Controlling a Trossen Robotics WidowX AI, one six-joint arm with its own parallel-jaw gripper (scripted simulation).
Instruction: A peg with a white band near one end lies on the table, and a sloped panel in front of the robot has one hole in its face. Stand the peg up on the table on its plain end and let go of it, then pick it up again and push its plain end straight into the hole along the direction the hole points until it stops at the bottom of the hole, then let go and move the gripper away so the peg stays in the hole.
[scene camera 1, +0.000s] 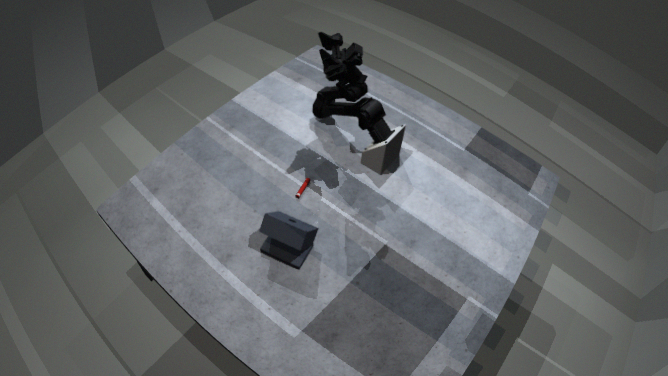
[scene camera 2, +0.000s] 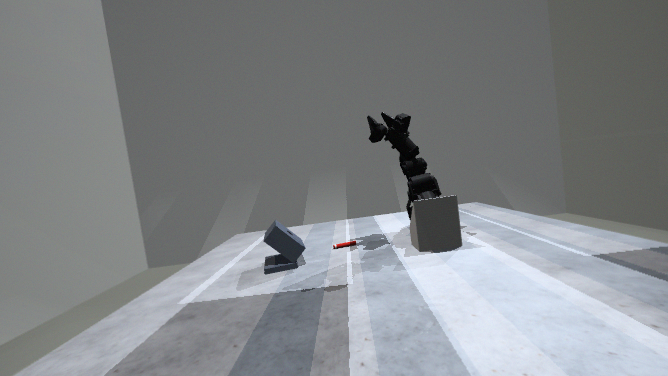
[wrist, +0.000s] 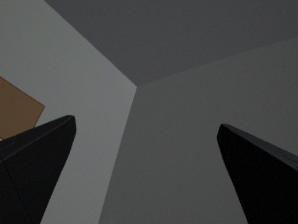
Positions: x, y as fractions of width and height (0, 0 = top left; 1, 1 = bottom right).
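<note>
Scene camera 1 shows a dark base plate (scene camera 1: 0.42, 0.67), a dark sloped panel (scene camera 1: 0.45, 0.63) and my gripper (scene camera 1: 0.48, 0.11), open and holding nothing. Scene camera 2 also shows the panel (scene camera 2: 0.43, 0.66). The wrist view also shows the gripper (wrist: 0.50, 0.57).
</note>
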